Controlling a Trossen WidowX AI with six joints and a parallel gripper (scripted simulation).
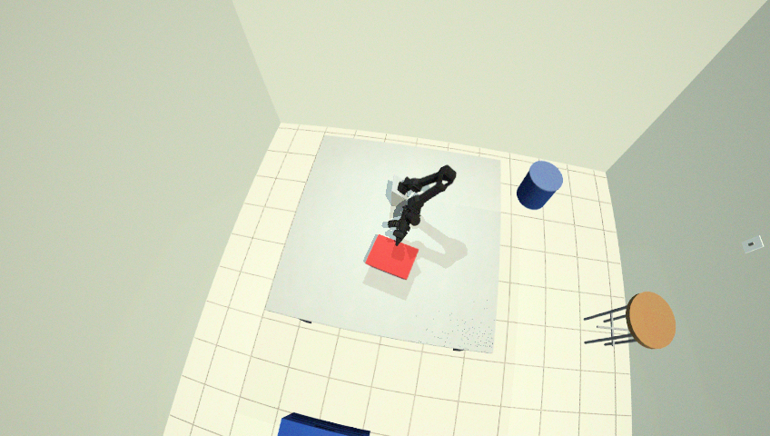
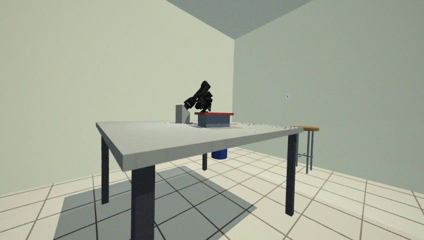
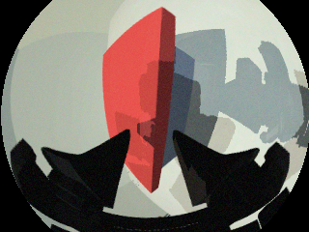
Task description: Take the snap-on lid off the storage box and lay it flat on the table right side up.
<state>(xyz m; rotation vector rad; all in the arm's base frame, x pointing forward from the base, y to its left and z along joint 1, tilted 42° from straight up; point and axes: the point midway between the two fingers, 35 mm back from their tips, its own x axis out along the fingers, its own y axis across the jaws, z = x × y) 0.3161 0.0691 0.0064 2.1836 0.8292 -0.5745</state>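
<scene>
My gripper tip is 80 mm short of the red lid and 10 mm to the left of it. From my gripper tip the other things lie so: grey-blue storage box 80 mm ahead, 10 mm to the right, 40 mm below.
</scene>
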